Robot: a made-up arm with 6 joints. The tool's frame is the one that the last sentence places.
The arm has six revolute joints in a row. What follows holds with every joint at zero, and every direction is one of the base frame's.
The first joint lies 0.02 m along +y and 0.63 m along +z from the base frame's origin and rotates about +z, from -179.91 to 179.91 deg.
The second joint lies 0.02 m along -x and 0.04 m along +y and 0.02 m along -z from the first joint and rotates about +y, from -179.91 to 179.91 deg.
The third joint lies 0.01 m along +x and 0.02 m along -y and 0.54 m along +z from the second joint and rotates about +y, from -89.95 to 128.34 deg.
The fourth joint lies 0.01 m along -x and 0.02 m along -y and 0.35 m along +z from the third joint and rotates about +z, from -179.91 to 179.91 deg.
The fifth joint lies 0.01 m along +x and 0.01 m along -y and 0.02 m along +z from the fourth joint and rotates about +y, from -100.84 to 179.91 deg.
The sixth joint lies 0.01 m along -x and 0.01 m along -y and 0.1 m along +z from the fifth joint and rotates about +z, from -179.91 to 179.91 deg.
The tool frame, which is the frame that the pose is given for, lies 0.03 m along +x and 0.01 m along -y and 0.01 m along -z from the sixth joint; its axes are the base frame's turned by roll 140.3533, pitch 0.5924 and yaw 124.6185 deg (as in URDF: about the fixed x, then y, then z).
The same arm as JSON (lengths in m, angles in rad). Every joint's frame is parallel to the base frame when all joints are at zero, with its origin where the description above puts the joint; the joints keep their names.
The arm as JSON. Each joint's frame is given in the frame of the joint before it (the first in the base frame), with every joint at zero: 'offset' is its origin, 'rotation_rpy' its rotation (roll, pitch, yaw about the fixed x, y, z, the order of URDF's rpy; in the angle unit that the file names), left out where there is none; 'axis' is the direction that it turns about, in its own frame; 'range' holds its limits. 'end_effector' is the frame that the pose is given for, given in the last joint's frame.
{
  "length_unit": "m",
  "angle_unit": "rad",
  "chain": [
    {
      "id": "joint 1",
      "offset": [
        0.0,
        0.02,
        0.63
      ],
      "axis": "+z",
      "range": [
        -3.14,
        3.14
      ]
    },
    {
      "id": "joint 2",
      "offset": [
        -0.02,
        0.04,
        -0.02
      ],
      "axis": "+y",
      "range": [
        -3.14,
        3.14
      ]
    },
    {
      "id": "joint 3",
      "offset": [
        0.01,
        -0.02,
        0.54
      ],
      "axis": "+y",
      "range": [
        -1.5699,
        2.24
      ]
    },
    {
      "id": "joint 4",
      "offset": [
        -0.01,
        -0.02,
        0.35
      ],
      "axis": "+z",
      "range": [
        -3.14,
        3.14
      ]
    },
    {
      "id": "joint 5",
      "offset": [
        0.01,
        -0.01,
        0.02
      ],
      "axis": "+y",
      "range": [
        -1.76,
        3.14
      ]
    },
    {
      "id": "joint 6",
      "offset": [
        -0.01,
        -0.01,
        0.1
      ],
      "axis": "+z",
      "range": [
        -3.14,
        3.14
      ]
    }
  ],
  "end_effector": {
    "offset": [
      0.03,
      -0.01,
      -0.01
    ],
    "rotation_rpy": [
      2.4496,
      0.0103,
      2.175
    ]
  }
}

